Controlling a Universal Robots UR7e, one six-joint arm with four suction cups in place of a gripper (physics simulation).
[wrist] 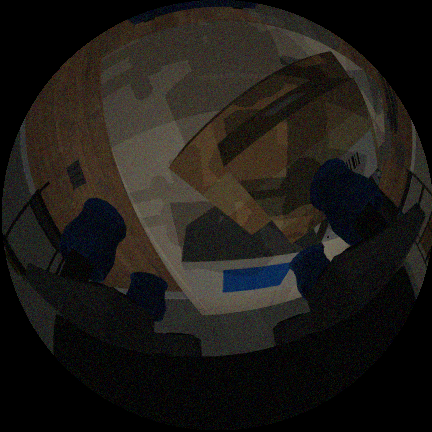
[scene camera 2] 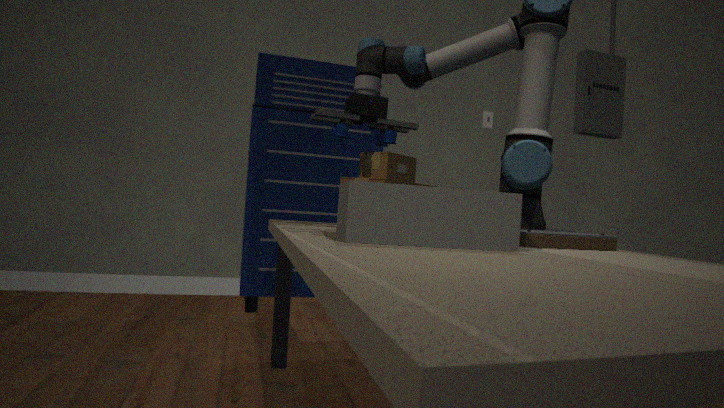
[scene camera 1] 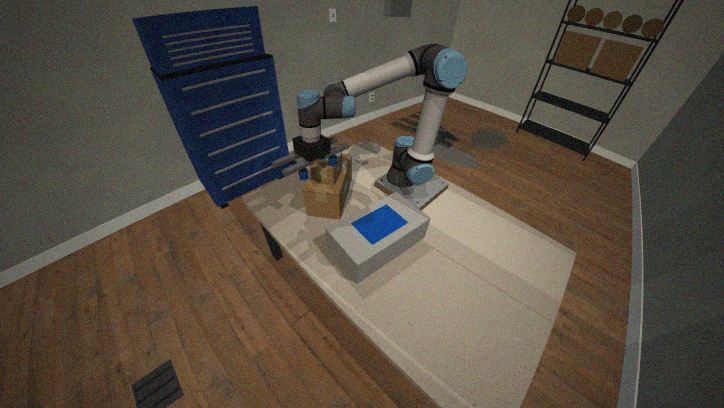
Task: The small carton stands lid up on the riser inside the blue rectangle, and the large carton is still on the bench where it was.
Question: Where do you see a grey riser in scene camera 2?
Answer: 368, 212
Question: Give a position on my suction head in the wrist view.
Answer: At 340, 193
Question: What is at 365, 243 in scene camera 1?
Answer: A grey riser.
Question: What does the small carton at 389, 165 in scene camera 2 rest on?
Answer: A large carton.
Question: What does my suction head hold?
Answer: Nothing.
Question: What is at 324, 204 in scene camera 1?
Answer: A large carton.
